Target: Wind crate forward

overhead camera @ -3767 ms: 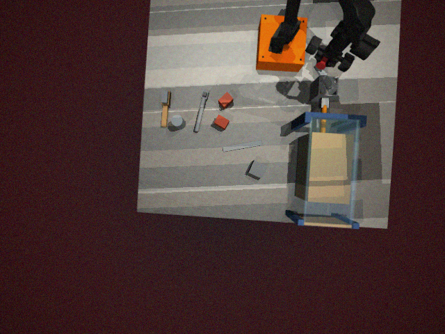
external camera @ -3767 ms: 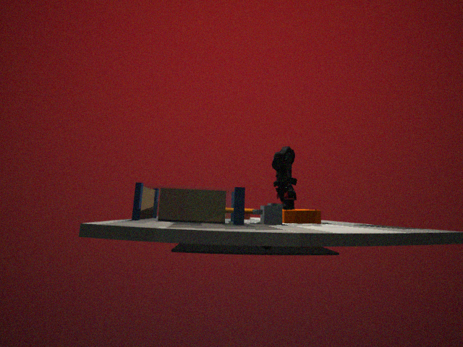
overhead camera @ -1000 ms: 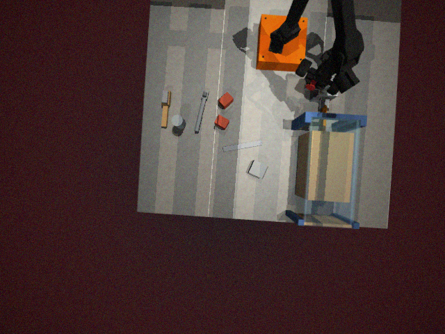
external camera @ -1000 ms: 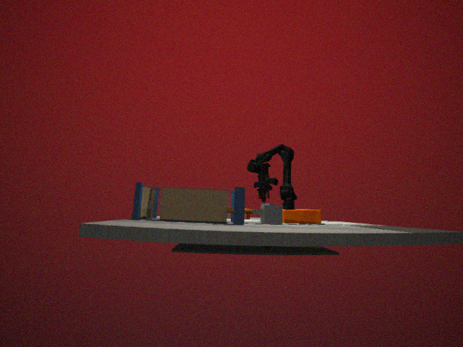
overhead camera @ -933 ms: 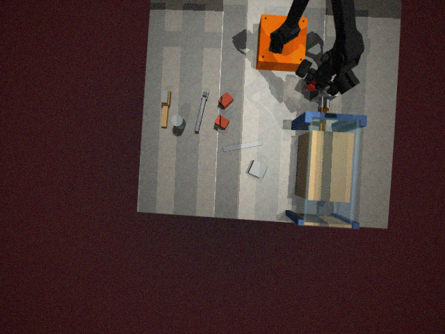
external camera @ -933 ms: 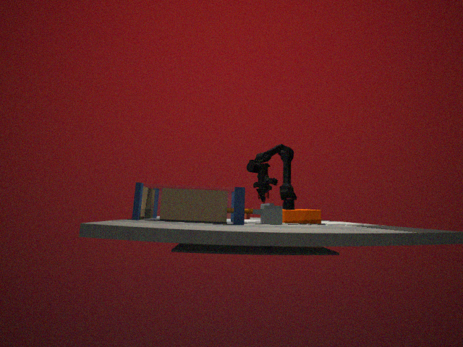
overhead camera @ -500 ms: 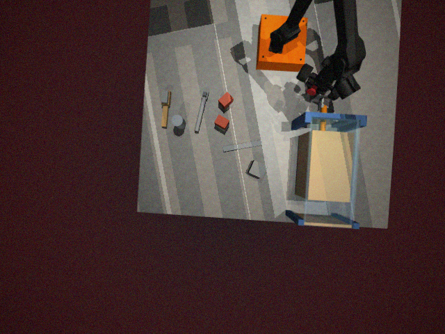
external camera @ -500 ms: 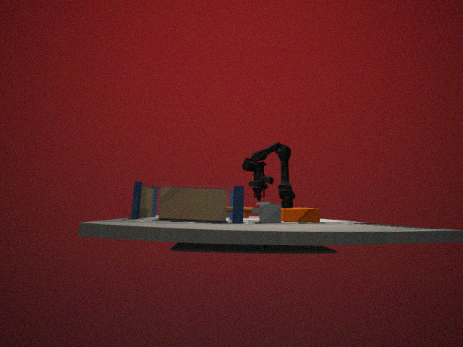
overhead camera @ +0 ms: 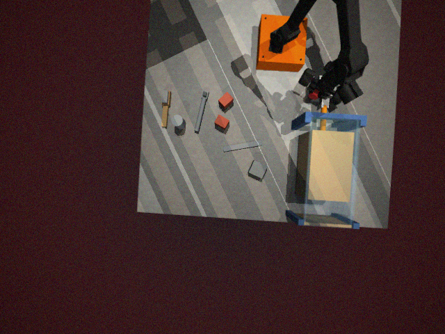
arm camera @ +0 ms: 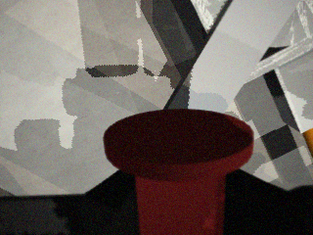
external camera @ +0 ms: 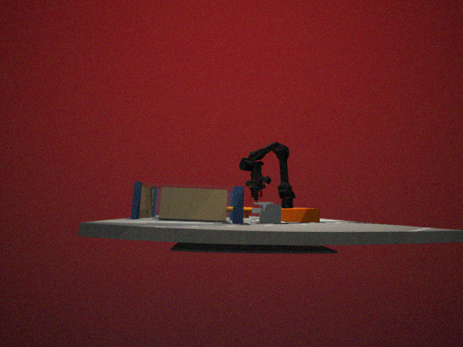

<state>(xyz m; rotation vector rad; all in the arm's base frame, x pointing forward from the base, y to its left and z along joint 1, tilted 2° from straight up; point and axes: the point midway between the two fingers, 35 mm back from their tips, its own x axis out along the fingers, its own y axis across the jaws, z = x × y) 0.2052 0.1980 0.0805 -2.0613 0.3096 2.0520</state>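
Right now my gripper tip is 30 mm past the grey crank handle, 30 mm to the right of it and 10 mm above it. The rest, counted from my gripper tip: winch 80 mm behind, 70 mm to the left, 80 mm below; then red knob 20 mm above; then blue frame 90 mm ahead, 100 mm to the left, 10 mm below.
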